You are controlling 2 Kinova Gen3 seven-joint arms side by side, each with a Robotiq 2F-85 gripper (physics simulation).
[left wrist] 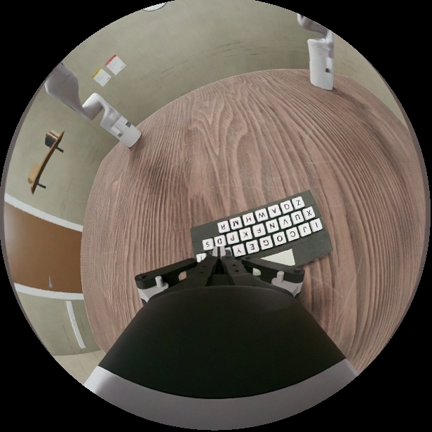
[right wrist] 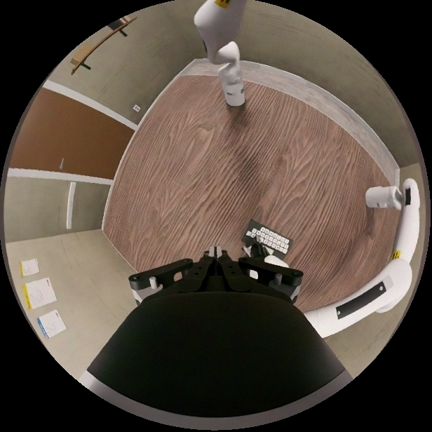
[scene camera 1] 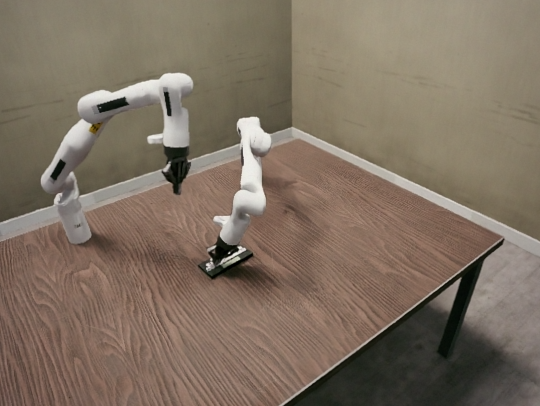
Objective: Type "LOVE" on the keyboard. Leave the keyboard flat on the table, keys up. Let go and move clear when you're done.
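Frame: origin at the left arm's base, x ahead, y left, z up, level; centimetres.
Seen in the pictures: left gripper, between the fingertips: [scene camera 1: 214,263]; right gripper, between the fingertips: [scene camera 1: 177,194]; right arm's base, origin of its link: [scene camera 1: 80,237].
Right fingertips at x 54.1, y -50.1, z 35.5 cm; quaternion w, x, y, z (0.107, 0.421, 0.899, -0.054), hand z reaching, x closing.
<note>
A point is followed by its place in that frame.
The black keyboard [scene camera 1: 246,256] @[x 54.8, y -28.9, z 1.5 cm] [left wrist: 320,246] [right wrist: 255,226] lies flat on the table, its white letter keys up. The letters appear upside down in the left wrist view. A pale blank strip [left wrist: 280,257] lies beside the key rows. My left gripper [scene camera 1: 215,261] @[x 53.5, y -41.1, z 2.4 cm] [left wrist: 218,253] is shut and empty, tilted, its tips low over the keyboard's left part. They are just below the D key [left wrist: 219,241] and hide keys between T and Y [left wrist: 239,250]. Whether they touch a key, I cannot tell. My right gripper [scene camera 1: 177,191] @[x 54.1, y -50.1, z 35.5 cm] [right wrist: 215,253] is shut and empty, high above the table.
The wooden table [scene camera 1: 150,320] @[x 66.7, y -68.7, z 0.0 cm] [left wrist: 240,150] [right wrist: 200,165] carries both arm bases. The right arm's base [scene camera 1: 76,227] @[x 11.4, y -84.7, z 8.0 cm] stands at the left in the scene view. The left arm leans over the keyboard from behind. Walls stand behind the table.
</note>
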